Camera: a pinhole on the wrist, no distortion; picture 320 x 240 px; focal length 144.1 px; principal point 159.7 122.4 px. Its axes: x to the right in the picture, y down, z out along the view. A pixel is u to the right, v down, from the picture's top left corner.
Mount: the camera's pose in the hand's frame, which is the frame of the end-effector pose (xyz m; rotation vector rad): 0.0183 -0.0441 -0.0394 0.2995 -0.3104 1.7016
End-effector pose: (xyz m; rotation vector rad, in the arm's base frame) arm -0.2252 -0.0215 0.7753 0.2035 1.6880 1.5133
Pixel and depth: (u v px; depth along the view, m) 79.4 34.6 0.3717
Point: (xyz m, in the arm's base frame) -0.1123 0.2407 0.3648
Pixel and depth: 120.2 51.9 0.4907
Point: -0.0340 0.3529 0.3951
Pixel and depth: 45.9 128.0 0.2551
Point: -0.0430 0.0131 0.4784
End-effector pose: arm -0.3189 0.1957 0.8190 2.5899 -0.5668 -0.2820
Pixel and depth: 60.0 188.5 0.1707
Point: -0.2962 0.3656 0.6489
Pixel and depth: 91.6 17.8 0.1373
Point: -0.1751 0.2241 0.6796
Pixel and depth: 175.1 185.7 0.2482
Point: -0.4113 0.2577 0.5943
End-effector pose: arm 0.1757 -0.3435 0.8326 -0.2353 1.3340 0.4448
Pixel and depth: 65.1 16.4 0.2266
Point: 0.4243 -0.4705 0.6357
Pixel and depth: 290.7 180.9 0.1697
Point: 0.3057 -0.2625 0.9411
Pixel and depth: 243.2 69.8 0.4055
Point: 0.5585 -0.1035 0.7998
